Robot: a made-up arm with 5 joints.
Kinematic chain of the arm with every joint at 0, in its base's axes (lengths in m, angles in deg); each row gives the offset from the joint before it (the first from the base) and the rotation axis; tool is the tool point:
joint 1: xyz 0 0 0.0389 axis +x
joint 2: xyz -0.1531 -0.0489 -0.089 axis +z
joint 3: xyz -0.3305 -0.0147 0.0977 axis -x
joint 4: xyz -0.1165 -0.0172 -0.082 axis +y
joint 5: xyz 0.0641 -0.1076 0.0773 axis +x
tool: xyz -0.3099 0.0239 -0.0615
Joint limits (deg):
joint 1: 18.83..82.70
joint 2: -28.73..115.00
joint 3: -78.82..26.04
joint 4: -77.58..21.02
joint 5: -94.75..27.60
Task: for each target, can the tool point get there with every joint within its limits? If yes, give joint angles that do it. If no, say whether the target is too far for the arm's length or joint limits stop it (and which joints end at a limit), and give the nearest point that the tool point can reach.
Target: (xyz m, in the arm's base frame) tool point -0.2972 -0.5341 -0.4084
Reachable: yes | joints 26.00 95.51 -69.07 -53.94 13.76
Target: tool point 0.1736 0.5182 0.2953
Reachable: no: joint limits stop it (at a limit: joint 2, joint 3, joint 4) | nearest point -0.4688 0.4218 0.2476 | short by 0.651 m
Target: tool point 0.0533 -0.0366 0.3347
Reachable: no: joint limits stop it (at a limit: joint 1, joint 2, joint 3, joint 4) | nearest point -0.4721 0.2042 0.4601 | short by 0.591 m
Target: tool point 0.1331 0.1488 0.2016
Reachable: no: joint limits stop it (at a limit: joint 1, joint 2, joint 3, joint 4) | nearest point 0.3154 0.1660 -0.3810 | short by 0.611 m
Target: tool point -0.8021 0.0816 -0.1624
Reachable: yes | joints 54.30 20.21 -62.48 -46.41 11.37
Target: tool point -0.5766 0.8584 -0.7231
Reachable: no: too far | nearest point -0.4753 0.2865 -0.5056 | short by 0.620 m
